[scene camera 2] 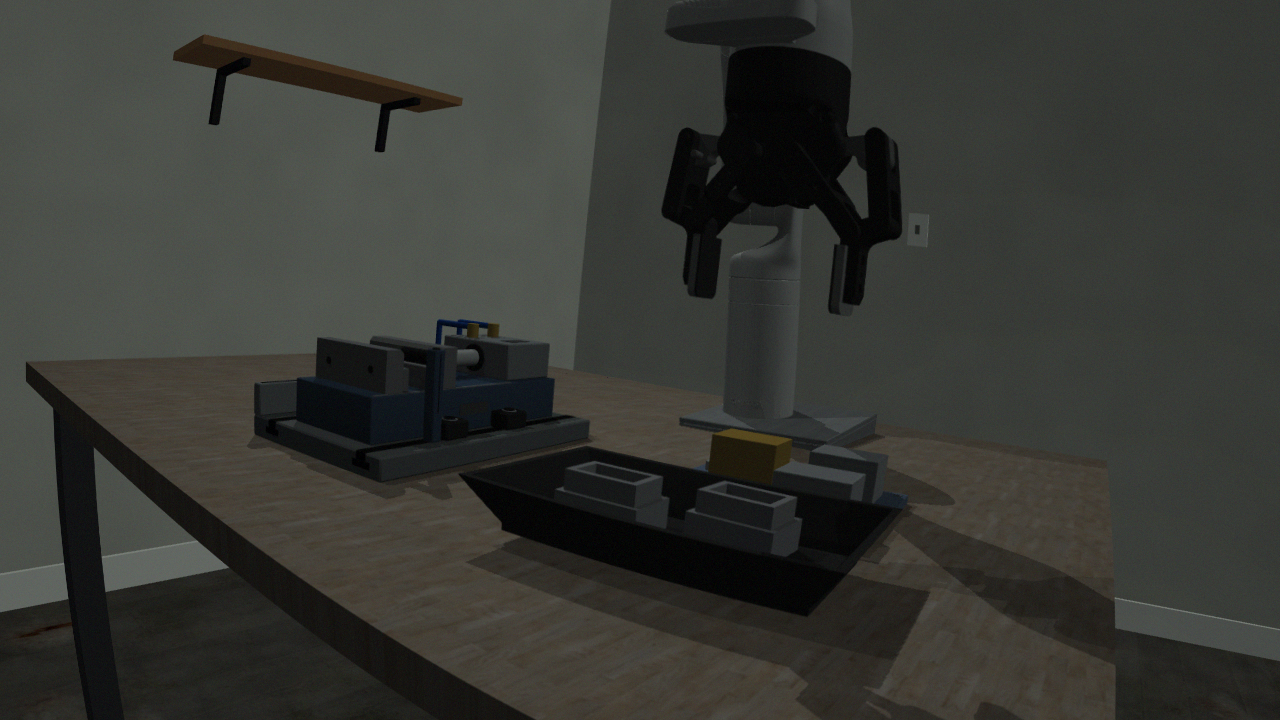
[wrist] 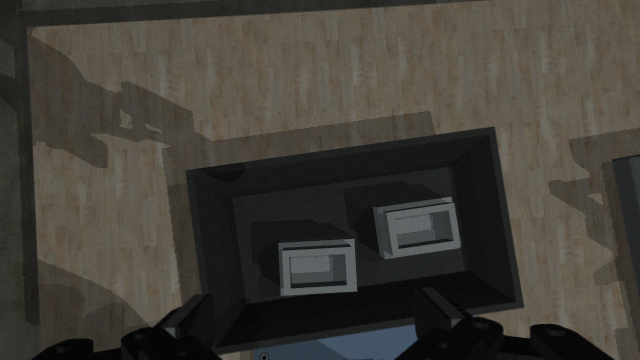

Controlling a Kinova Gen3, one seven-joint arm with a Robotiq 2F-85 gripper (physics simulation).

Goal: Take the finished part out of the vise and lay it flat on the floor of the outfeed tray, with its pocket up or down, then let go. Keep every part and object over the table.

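Places are measured from the arm's base along level axes (x ahead, y left, z up), in metres.
Where they show: gripper, fingertip midpoint: (scene camera 2: pixel 767 305) (wrist: pixel 314 313); arm's base at its link origin: (scene camera 2: pixel 757 411).
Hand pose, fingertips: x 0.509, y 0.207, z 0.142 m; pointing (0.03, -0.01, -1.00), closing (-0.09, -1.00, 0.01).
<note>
Each offset is from my fingertips to the top centre of the thing. "pt": to the spot under its first point. Level surfaces: height alone.
Two grey stepped parts stand in the black outfeed tray (scene camera 2: pixel 653 565) (wrist: pixel 501 225), pockets up. One part {0.002 m right, 0.007 m back, 0.113 m down} (scene camera 2: pixel 742 535) (wrist: pixel 351 270) is on the right in the scene view and left of centre in the wrist view; it looks flat on the tray floor. The other part {0.085 m right, 0.014 m ahead, 0.113 m down} (scene camera 2: pixel 613 508) (wrist: pixel 392 235) stands beside it, apart. My gripper (scene camera 2: pixel 771 293) (wrist: pixel 314 313) is wide open and empty, well above the tray. The vise {0.375 m right, 0.096 m back, 0.061 m down} (scene camera 2: pixel 335 410) stands at the left in the scene view; no pocketed part shows between its jaws, though the gap is partly hidden.
Behind the tray, a yellow block {0.084 m right, 0.203 m back, 0.116 m down} (scene camera 2: pixel 747 454) and grey blocks {0.010 m left, 0.114 m back, 0.116 m down} (scene camera 2: pixel 819 480) stand on a blue plate {pt 0.041 m right, 0.079 m back, 0.152 m down} (wrist: pixel 372 340). The vise has an upright blue post {0.298 m right, 0.030 m back, 0.062 m down} (scene camera 2: pixel 434 395) and blue hoses at its back. The table {0.160 m down} (scene camera 2: pixel 1011 537) ends beyond the tray in the wrist view.
</note>
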